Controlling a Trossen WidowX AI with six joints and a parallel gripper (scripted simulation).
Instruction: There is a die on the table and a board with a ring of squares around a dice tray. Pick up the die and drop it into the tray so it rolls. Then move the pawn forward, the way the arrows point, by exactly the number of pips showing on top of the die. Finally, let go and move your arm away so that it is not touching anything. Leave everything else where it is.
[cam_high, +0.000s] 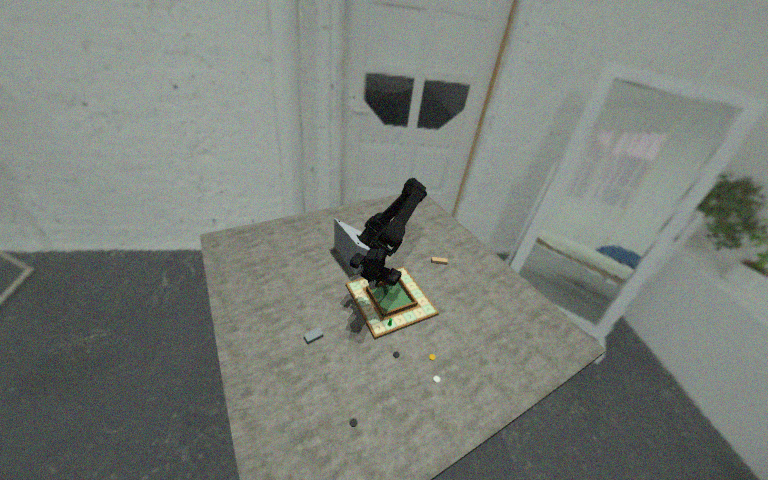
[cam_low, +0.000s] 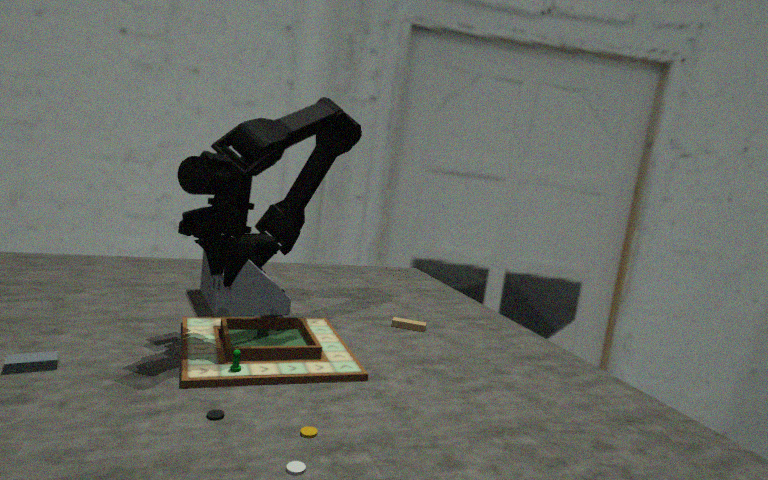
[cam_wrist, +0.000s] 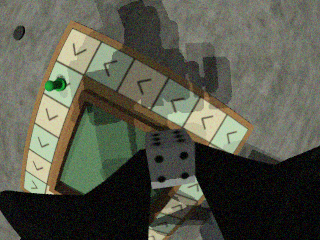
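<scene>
Right now the green pawn is 120 mm ahead of my gripper tip, 30 mm to the left of it and 90 mm below it. The rest, counted from my gripper tip: green dice tray: 90 mm to the left, 110 mm below; white die: right at my gripper tip; grey block: 80 mm ahead, 250 mm to the right, 110 mm below.
</scene>
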